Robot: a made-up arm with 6 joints.
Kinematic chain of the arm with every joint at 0, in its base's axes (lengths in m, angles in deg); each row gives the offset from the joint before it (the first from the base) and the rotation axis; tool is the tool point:
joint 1: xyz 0 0 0.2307 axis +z
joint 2: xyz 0 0.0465 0 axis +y
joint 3: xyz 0 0 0.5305 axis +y
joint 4: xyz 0 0 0.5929 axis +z
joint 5: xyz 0 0 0 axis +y
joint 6: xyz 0 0 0.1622 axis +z
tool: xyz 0 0 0
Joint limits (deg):
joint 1: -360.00..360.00
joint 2: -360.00..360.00
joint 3: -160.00..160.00
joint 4: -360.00..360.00
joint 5: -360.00..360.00
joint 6: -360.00..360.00
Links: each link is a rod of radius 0.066 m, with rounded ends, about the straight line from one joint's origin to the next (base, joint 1, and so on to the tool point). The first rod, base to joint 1, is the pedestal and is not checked.
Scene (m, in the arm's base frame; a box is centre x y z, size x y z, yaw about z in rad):
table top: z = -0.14
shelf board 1: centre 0.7 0.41 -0 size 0.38 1.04 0.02 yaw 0.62
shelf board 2: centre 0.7 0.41 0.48 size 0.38 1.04 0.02 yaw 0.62
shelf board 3: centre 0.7 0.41 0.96 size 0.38 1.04 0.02 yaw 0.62
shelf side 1: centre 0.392 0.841 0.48 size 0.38 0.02 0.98 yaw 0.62
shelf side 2: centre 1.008 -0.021 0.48 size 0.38 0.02 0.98 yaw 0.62
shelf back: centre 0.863 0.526 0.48 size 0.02 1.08 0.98 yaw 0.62
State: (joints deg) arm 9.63 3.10 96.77 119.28 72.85 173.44
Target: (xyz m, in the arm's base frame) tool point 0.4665 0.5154 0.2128
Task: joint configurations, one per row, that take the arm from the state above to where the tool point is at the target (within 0.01 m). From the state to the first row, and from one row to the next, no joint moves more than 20 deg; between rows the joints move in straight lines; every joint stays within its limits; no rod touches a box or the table.
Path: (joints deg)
1: 8.83 -7.60 107.31 115.66 54.46 163.14
2: 8.02 -18.29 117.85 112.05 36.07 152.83
3: 7.22 -28.99 128.38 108.43 17.67 142.53
4: 6.41 -39.69 138.92 104.81 -0.72 132.22
5: 5.61 -50.38 149.46 101.20 -19.11 121.92
6: 4.80 -61.08 160.00 97.58 -37.50 111.61
7: 9.38 -46.38 152.85 100.20 -19.54 121.92
8: 13.96 -31.67 145.70 102.82 -1.57 132.22
9: 18.54 -16.97 138.54 105.45 16.39 142.53
10: 23.11 -2.27 131.39 108.07 34.36 152.83
11: 27.69 12.43 124.24 110.69 52.32 163.14
12: 32.27 27.13 117.09 113.31 70.29 173.44

